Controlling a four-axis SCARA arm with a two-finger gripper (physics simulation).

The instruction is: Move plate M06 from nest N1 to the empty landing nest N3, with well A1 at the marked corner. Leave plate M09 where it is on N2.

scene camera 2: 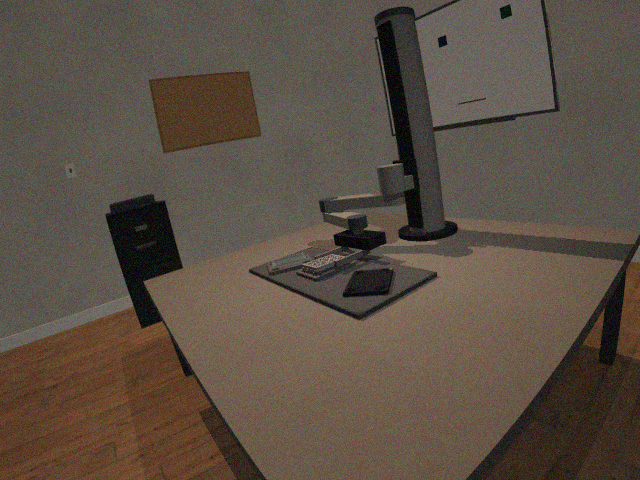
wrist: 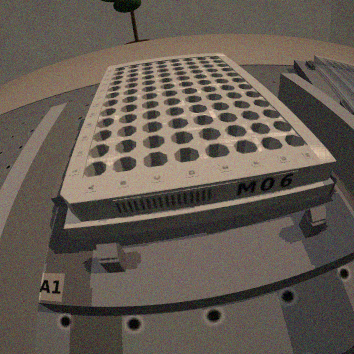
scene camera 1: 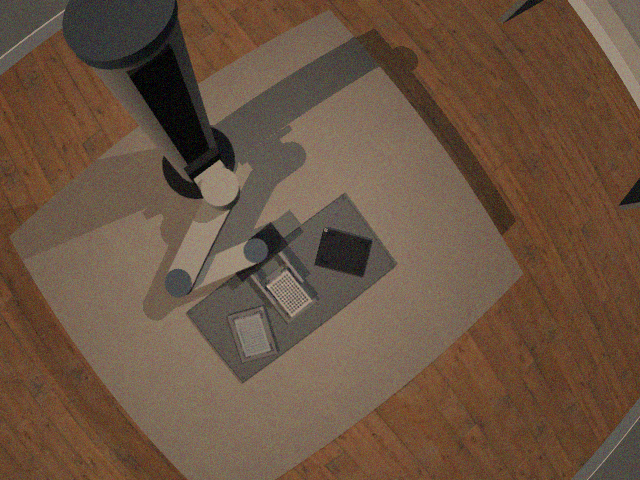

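Plate M06 [scene camera 1: 288, 293] [scene camera 2: 324, 262] [wrist: 190, 120], cream with dark wells, is level and a little above nest N1 [wrist: 200, 272]; a gap shows over the nest's small posts. Its A-lettered near-left corner is on the side of the nest's A1 label [wrist: 51, 286]. My gripper [scene camera 1: 287, 290] [wrist: 179, 99] is shut on plate M06, with one finger along each long side; finger contact is not clearly visible. Landing nest N3 [scene camera 1: 343, 251] [scene camera 2: 369, 282] is black and empty, with a light mark at its upper-left corner in scene camera 1. Plate M09 [scene camera 1: 251, 333] [scene camera 2: 289, 261], pale and clear, sits on N2.
The nests stand on a dark grey board [scene camera 1: 310, 315] [scene camera 2: 408, 279] on the beige table [scene camera 1: 413, 310] [scene camera 2: 361, 372]. The arm's column [scene camera 1: 155, 103] [scene camera 2: 421, 129] stands behind the board. M09 lies close beside M06, on the side away from N3.
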